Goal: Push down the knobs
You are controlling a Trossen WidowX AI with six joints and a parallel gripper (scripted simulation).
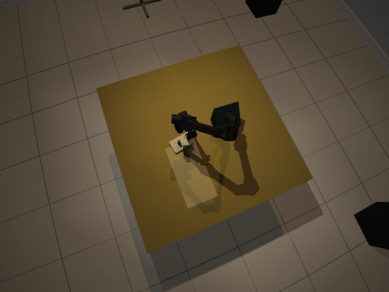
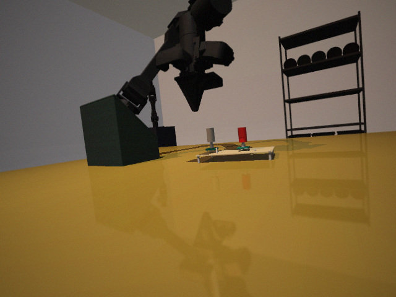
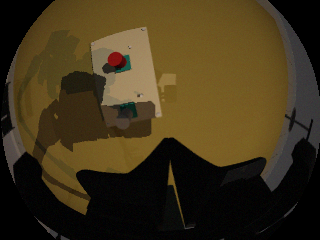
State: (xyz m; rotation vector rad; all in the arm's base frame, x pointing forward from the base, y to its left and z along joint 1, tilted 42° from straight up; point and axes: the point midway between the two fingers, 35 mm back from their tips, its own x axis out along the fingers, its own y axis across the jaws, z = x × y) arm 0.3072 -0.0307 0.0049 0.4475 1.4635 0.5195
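Now: the white knob 60 mm below my gripper tip, 50 mm to the left of it and 10 mm ahead of it. The rest, counted from my gripper tip: red knob (80 mm ahead, 60 mm to the left, 60 mm below).
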